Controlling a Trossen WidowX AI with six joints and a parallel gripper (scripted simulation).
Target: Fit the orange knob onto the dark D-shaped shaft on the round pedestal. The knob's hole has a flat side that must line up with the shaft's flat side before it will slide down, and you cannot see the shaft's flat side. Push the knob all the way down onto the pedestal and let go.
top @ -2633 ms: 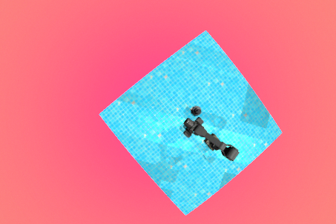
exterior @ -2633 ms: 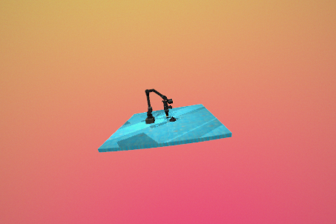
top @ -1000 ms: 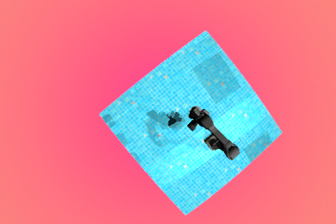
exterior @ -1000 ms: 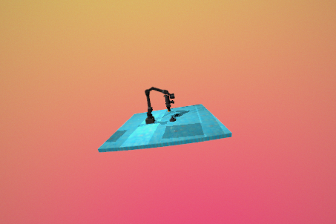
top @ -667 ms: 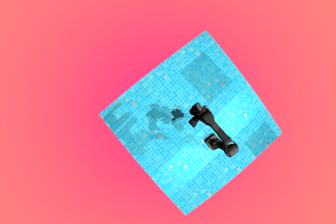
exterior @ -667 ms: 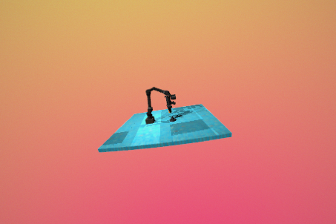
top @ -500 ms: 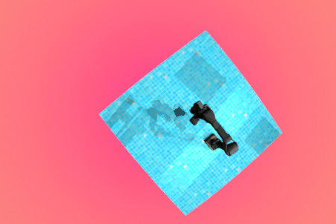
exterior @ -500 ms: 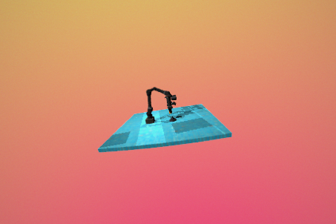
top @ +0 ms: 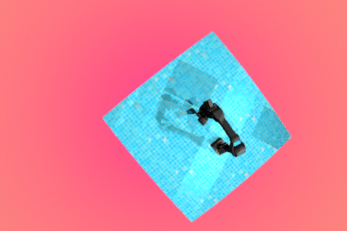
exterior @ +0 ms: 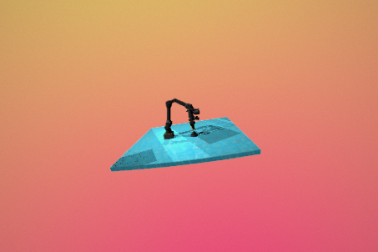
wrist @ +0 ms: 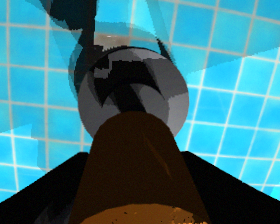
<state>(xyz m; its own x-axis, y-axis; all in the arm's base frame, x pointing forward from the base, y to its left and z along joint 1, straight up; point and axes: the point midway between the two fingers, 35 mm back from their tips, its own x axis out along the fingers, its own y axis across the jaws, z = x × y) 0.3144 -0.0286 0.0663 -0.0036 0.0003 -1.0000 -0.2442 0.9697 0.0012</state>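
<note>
The round pedestal is 60 mm below my gripper tip. From my gripper tip the other things lie so: orange knob: 20 mm above.
</note>
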